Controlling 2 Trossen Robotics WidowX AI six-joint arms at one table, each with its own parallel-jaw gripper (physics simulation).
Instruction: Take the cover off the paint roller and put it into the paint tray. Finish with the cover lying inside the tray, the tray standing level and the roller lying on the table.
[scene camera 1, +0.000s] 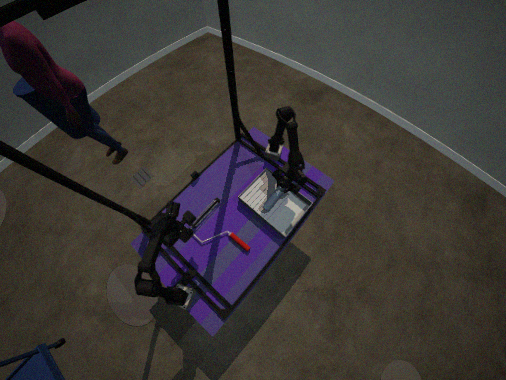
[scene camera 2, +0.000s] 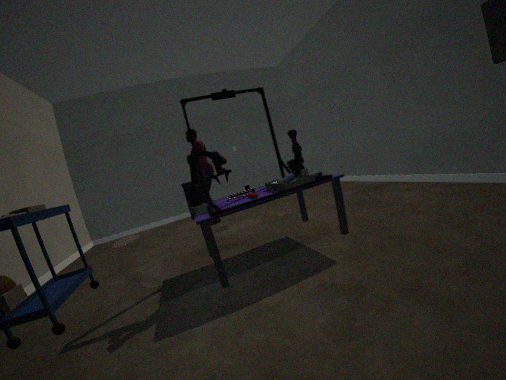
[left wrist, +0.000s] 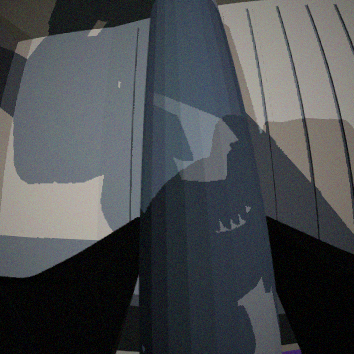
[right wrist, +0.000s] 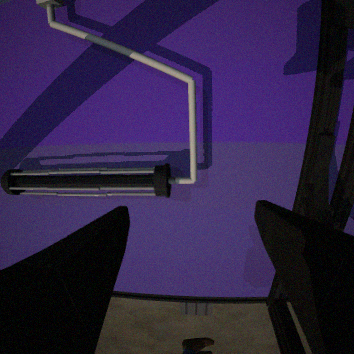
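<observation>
The blue-grey cover is off the roller. My left gripper is shut on it near one end. The cover is over the tray, and its far end is low toward the ribbed floor; whether it touches is unclear. The tray appears to stand level on the table. The bare roller lies on the table, with its black cage, bent wire and red handle. My right gripper is open and empty above the table, beside the cage.
The purple table has black rails along the arm-mount sides. Black frame posts rise from the table's back edge. A person is at the upper left, beyond the table. A blue cart stands far off at the left.
</observation>
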